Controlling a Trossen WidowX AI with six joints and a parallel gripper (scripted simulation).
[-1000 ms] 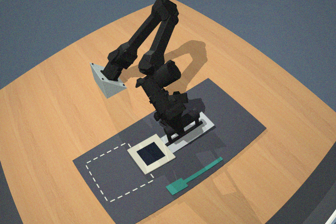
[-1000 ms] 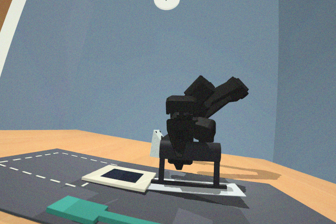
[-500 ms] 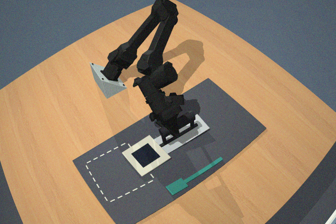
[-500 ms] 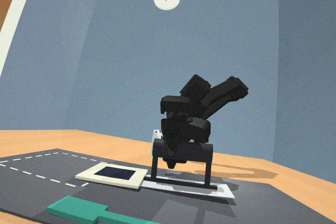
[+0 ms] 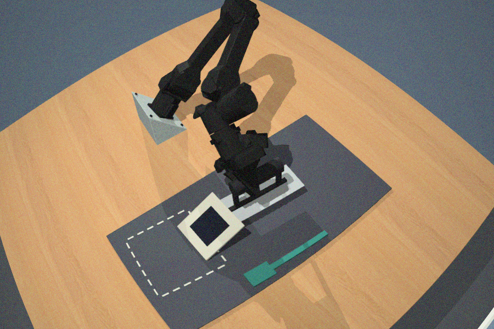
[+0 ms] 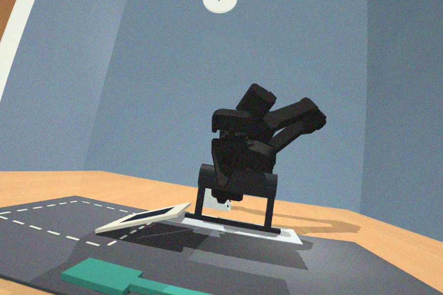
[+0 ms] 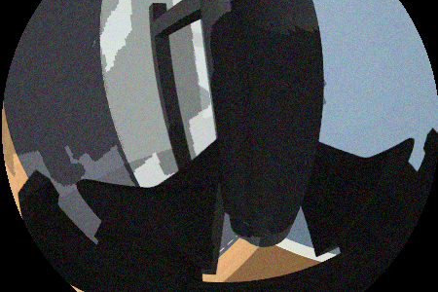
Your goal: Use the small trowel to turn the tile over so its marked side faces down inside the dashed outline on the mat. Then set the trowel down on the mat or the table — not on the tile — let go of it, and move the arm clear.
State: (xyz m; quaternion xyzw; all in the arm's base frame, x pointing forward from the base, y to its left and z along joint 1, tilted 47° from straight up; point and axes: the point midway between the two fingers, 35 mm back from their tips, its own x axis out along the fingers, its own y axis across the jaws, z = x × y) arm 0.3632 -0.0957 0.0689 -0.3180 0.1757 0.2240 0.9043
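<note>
Right now my gripper tip is 4 cm past the cream tile, 11 cm to the left of it and 6 cm above it. Round my gripper tip: teal flat paddle (13 cm ahead, 6 cm to the right, 8 cm below); grey mat (1 cm behind, 2 cm to the right, 10 cm below).
</note>
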